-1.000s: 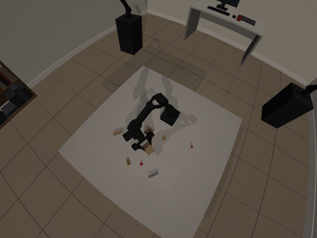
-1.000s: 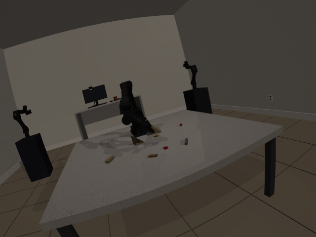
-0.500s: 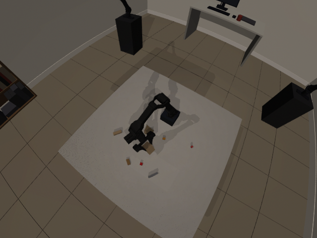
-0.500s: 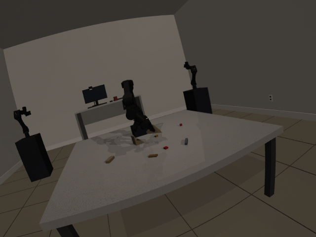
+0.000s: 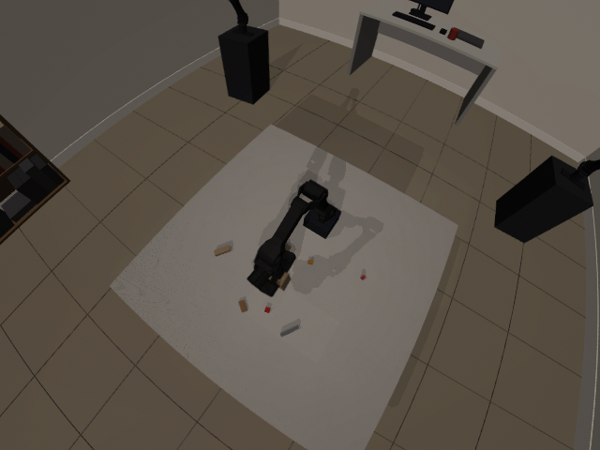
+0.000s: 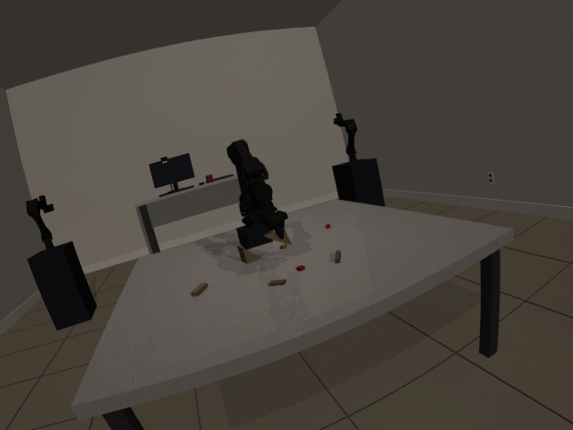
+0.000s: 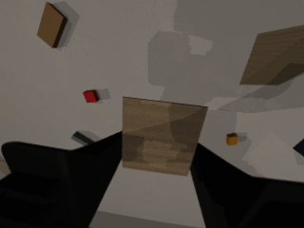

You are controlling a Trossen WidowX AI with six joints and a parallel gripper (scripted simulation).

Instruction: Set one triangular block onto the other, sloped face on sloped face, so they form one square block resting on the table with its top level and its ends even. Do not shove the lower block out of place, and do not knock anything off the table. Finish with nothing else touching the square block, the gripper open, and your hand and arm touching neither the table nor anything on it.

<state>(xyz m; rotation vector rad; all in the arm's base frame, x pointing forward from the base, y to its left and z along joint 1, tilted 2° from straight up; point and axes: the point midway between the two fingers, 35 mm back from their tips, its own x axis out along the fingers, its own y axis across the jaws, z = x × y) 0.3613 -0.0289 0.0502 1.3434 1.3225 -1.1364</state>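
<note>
Right now my gripper tip is 160 mm past the orange cube, 60 mm to the right of it and 90 mm above it. Round my gripper tip: grey bar: 160 mm ahead, 130 mm to the left, 90 mm below; then red cube: 210 mm behind, 310 mm to the left, 80 mm below.
</note>
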